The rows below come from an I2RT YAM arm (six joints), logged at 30 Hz.
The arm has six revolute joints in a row. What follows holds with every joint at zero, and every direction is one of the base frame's. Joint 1 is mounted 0.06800 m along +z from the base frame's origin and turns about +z. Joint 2 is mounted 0.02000 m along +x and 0.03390 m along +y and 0.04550 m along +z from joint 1 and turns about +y. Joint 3 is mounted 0.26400 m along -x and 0.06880 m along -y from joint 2 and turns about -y. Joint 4 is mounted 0.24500 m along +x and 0.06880 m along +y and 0.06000 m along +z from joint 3 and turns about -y. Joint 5 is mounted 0.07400 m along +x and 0.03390 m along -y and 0.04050 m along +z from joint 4 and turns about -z. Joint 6 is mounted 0.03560 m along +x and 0.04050 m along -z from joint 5 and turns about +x. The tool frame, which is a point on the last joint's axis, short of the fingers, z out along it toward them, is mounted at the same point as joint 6; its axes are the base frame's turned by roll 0.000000, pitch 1.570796 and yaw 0.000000 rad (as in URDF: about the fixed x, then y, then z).
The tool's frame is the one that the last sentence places.
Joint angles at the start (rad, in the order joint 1, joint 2, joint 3, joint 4, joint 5, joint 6): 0.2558 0.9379 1.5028 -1.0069 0.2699 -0.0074
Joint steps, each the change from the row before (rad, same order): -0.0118 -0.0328 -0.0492 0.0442 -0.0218 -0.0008; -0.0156 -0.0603 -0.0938 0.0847 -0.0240 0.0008; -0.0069 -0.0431 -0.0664 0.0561 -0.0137 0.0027; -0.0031 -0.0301 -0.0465 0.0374 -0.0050 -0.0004; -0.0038 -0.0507 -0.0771 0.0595 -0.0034 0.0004; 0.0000 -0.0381 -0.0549 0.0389 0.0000 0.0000; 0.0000 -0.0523 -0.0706 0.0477 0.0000 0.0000; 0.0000 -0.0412 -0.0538 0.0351 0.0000 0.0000; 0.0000 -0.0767 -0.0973 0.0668 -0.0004 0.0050; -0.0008 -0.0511 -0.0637 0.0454 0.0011 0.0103; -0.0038 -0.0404 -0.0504 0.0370 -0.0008 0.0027; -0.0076 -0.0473 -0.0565 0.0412 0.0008 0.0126; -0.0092 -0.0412 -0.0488 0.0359 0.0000 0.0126
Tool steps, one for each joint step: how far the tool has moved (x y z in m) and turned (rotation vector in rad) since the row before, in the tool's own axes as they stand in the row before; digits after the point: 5 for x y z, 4 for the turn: 0.00607 -0.00076 0.00019 -0.0109 -0.0257 0.0111; 0.01193 -0.00089 0.00096 -0.0092 -0.0485 0.0185; 0.00928 -0.00028 0.00028 -0.0070 -0.0316 0.0121; 0.00690 -0.00016 0.00013 -0.0020 -0.0204 0.0049; 0.01207 -0.00029 -0.00001 0.0004 -0.0322 0.0082; 0.00920 -0.00010 -0.00070 0.0001 -0.0217 0.0044; 0.01231 -0.00030 -0.00176 0.0001 -0.0288 0.0059; 0.00967 -0.00029 -0.00165 0.0001 -0.0220 0.0045; 0.01749 -0.00054 -0.00313 -0.0003 -0.0453 0.0143; 0.01147 -0.00057 -0.00218 0.0017 -0.0321 0.0170; 0.00907 -0.00077 -0.00162 0.0027 -0.0264 0.0085; 0.01022 -0.00132 -0.00215 0.0078 -0.0314 0.0196; 0.00884 -0.00145 -0.00185 0.0083 -0.0279 0.0187
